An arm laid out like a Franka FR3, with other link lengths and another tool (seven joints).
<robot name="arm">
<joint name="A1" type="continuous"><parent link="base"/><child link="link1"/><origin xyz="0 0 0.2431"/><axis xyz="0 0 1"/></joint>
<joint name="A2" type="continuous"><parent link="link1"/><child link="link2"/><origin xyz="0 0 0"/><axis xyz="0 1 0"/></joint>
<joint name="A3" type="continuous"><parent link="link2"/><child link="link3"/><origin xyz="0 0 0.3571"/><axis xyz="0 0 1"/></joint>
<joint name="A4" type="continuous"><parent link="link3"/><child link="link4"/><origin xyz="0.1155 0 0"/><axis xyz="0 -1 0"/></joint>
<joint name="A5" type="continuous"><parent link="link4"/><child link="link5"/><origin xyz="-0.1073 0 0.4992"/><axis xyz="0 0 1"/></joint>
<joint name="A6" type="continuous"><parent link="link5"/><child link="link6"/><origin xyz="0 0 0"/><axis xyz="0 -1 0"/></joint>
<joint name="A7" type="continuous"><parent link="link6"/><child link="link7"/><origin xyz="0.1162 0 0"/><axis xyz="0 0 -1"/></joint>
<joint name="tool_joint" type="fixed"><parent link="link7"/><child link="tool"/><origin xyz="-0.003 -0.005 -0.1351" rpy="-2.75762 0 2.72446"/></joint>
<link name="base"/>
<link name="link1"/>
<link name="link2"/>
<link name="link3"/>
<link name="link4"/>
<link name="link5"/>
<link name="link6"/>
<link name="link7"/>
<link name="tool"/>
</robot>
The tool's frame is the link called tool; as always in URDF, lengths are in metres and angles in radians. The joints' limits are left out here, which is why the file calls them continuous.
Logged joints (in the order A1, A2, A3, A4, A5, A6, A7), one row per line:
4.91 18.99 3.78 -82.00 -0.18 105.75 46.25
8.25 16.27 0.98 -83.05 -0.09 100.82 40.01
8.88 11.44 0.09 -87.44 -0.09 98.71 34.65
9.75 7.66 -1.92 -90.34 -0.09 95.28 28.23
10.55 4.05 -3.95 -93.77 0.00 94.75 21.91
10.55 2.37 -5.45 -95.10 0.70 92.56 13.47
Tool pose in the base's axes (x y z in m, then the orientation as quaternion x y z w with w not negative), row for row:
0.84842 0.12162 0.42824 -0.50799 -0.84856 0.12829 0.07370
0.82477 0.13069 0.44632 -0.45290 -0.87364 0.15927 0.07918
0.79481 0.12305 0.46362 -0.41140 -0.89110 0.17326 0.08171
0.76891 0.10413 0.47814 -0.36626 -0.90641 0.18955 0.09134
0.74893 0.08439 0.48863 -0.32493 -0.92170 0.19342 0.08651
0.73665 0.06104 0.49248 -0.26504 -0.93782 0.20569 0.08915
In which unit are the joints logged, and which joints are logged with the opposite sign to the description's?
The joints are logged in degrees. Opposite sign: A5.
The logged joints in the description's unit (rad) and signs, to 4 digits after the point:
0.0857 0.3314 0.0660 -1.4312 0.0031 1.8457 0.8072
0.1440 0.2840 0.0171 -1.4495 0.0016 1.7596 0.6983
0.1550 0.1997 0.0016 -1.5261 0.0016 1.7228 0.6048
0.1702 0.1337 -0.0335 -1.5767 0.0016 1.6629 0.4927
0.1841 0.0707 -0.0689 -1.6366 0.0000 1.6537 0.3824
0.1841 0.0414 -0.0951 -1.6598 -0.0122 1.6155 0.2351

